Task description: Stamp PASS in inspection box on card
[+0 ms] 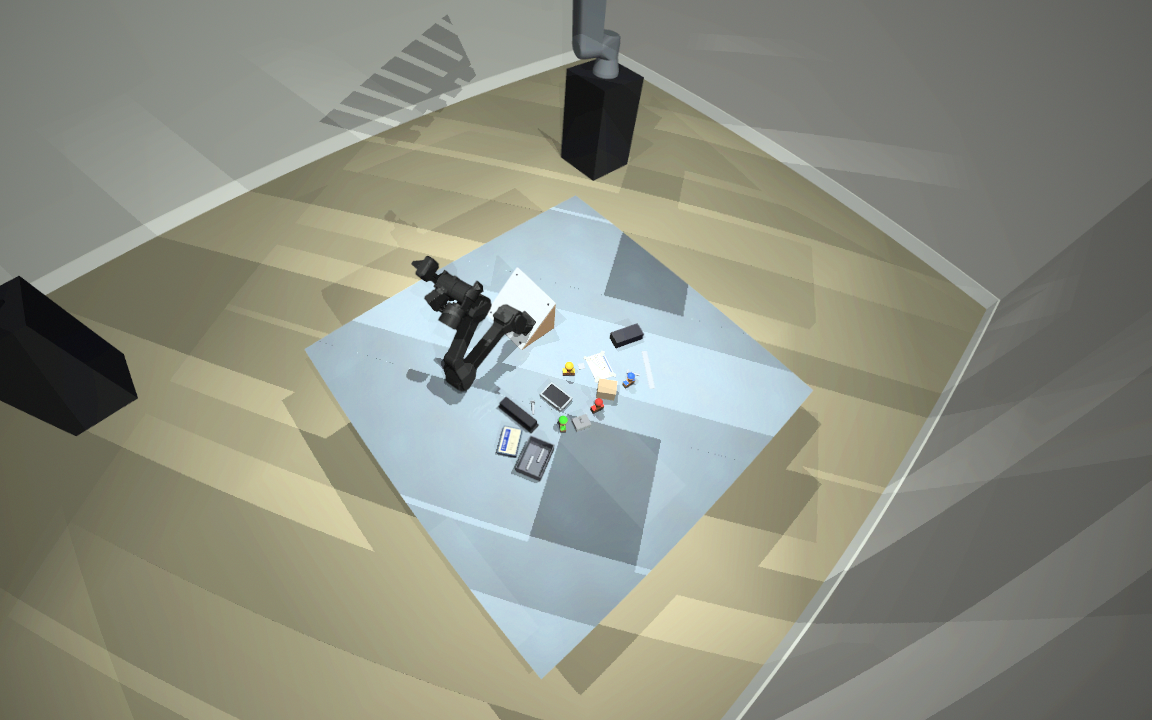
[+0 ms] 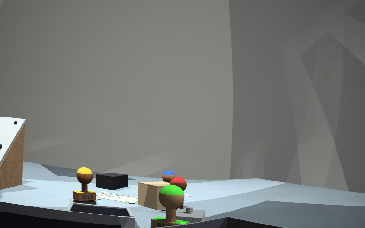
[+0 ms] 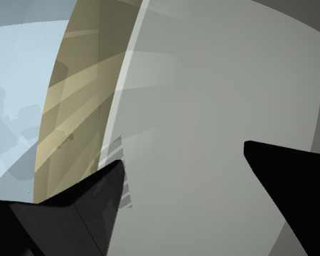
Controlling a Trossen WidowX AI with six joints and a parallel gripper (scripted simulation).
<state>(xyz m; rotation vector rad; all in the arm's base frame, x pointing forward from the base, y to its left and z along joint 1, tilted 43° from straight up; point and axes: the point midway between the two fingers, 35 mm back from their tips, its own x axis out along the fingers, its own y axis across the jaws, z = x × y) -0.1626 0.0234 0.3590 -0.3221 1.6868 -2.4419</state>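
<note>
Right now the green-edged stamp is 550 mm ahead of my gripper tip, 320 mm below it and 100 mm to the left of it. Also, from my gripper tip: yellow stamp: 420 mm ahead, 320 mm below, 250 mm to the left; then black bar: 430 mm ahead, 320 mm below, 20 mm to the left; then blue-labelled tin: 480 mm ahead, 320 mm below, 60 mm to the right.
</note>
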